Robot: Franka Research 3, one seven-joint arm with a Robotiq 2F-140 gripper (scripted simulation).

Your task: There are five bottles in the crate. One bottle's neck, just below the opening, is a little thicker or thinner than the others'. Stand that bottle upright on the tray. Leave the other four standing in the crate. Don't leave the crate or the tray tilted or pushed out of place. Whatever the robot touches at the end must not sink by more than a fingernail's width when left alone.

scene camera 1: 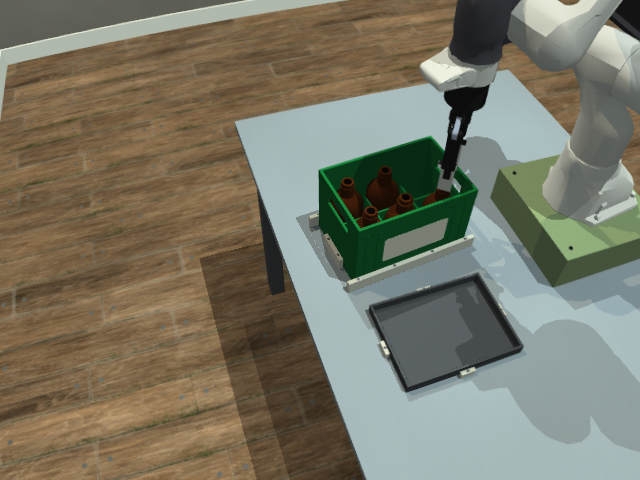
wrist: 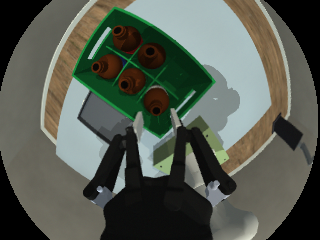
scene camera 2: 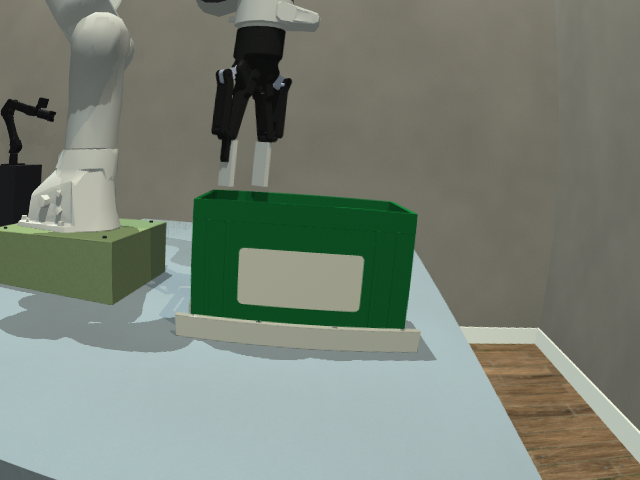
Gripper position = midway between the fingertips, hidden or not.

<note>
I see my gripper (scene camera 2: 242, 185), a bottle (scene camera 1: 382, 193) and a dark grey tray (scene camera 1: 427, 332).
The dark grey tray also shows in the wrist view (wrist: 98, 116). My gripper is seen too in scene camera 1 (scene camera 1: 447, 178) and in the wrist view (wrist: 156, 116).
</note>
